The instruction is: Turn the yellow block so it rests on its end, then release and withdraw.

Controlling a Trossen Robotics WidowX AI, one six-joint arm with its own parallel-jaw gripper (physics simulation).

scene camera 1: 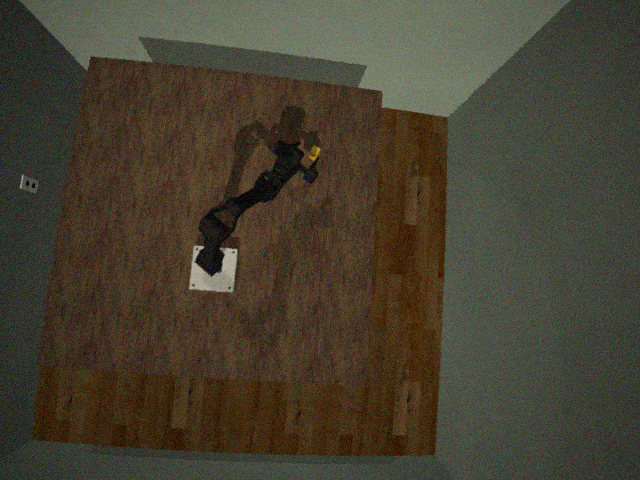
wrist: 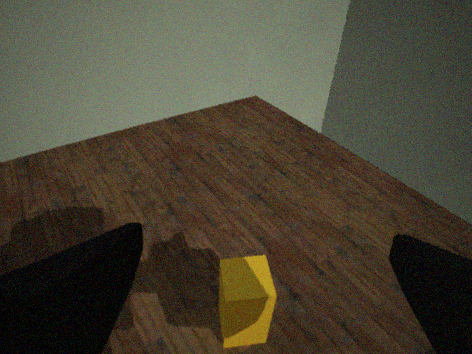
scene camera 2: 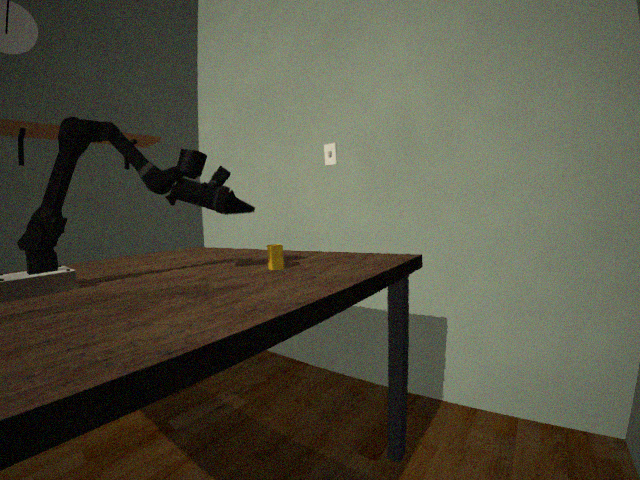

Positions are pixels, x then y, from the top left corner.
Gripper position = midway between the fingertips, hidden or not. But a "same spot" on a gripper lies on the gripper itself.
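You can find my gripper in scene camera 2 (253, 210), and it's there in scene camera 1 and the wrist view as well. On my gripper, (wrist: 78, 293) and (scene camera 1: 294, 145) are the same spot.
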